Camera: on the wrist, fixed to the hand. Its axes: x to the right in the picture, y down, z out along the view.
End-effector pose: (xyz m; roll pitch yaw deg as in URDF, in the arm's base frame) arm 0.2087 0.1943 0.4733 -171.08 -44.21 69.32
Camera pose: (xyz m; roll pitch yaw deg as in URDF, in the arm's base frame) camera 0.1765 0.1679 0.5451 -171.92 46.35 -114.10
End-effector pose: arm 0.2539 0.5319 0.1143 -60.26 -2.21 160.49
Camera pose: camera 0.2572 0.6146 0.1074 79.67 -0.77 -20.72
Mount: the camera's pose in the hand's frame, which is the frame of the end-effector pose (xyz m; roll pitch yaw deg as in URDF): 0.0242 -0.0324 -0.0725 19.38 -2.53 -178.01
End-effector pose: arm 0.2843 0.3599 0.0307 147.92 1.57 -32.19
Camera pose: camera 0.3409 0.4022 0.0742 -128.50 1.63 147.47
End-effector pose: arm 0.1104 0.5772 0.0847 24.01 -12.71 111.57
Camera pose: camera 0.0954 0.6154 0.0126 -3.99 11.19 -65.53
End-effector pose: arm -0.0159 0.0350 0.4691 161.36 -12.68 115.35
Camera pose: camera -0.0692 0.0217 0.5313 -142.21 15.71 -65.77
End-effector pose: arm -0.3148 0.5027 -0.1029 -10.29 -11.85 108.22
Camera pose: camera -0.2838 0.5520 -0.1621 29.99 9.00 -70.26
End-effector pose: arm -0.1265 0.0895 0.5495 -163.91 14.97 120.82
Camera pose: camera -0.1584 0.1214 0.6192 -176.02 -13.07 -61.86
